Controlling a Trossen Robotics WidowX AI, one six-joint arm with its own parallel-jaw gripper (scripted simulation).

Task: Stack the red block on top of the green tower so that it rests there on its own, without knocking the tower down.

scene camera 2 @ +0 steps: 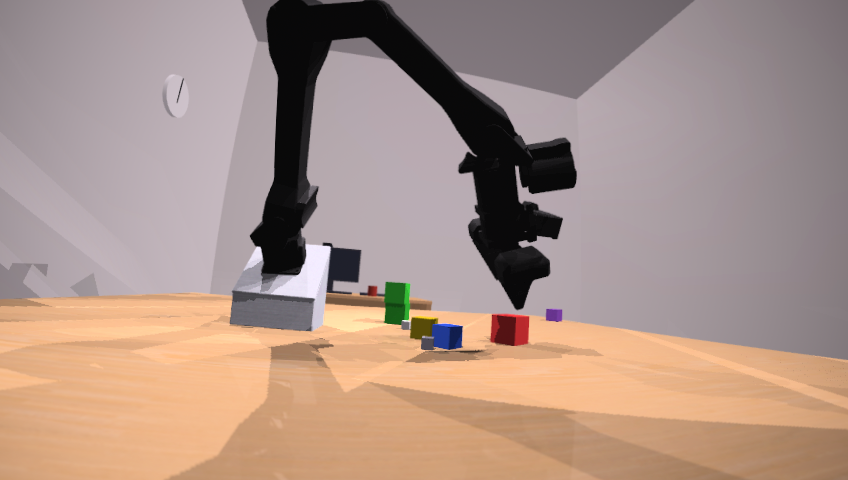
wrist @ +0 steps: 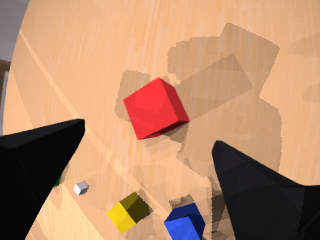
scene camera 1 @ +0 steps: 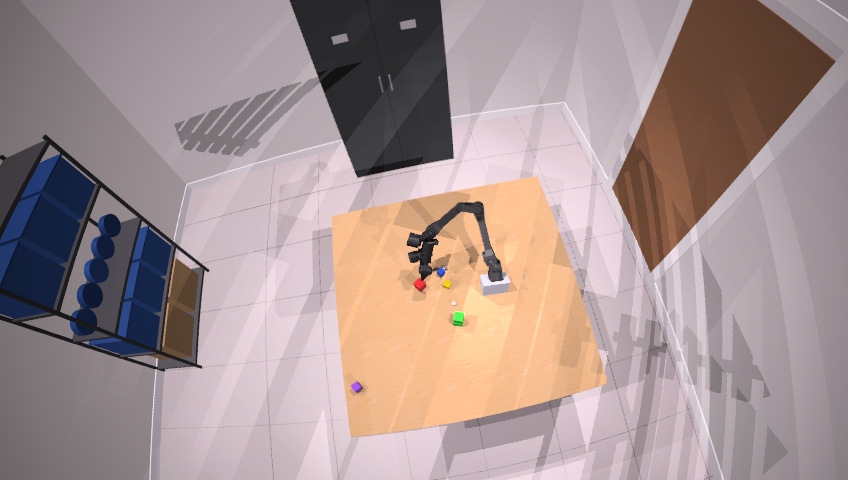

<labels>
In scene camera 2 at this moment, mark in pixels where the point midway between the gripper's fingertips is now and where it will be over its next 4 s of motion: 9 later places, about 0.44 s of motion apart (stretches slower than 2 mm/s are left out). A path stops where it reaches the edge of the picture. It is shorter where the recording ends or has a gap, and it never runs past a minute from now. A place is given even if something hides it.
The gripper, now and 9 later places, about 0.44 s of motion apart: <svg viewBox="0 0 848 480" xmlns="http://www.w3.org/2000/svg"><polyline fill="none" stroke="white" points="508,293 508,283 511,269 512,298 512,312 512,326 510,336 509,332 511,292 511,268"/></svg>
</labels>
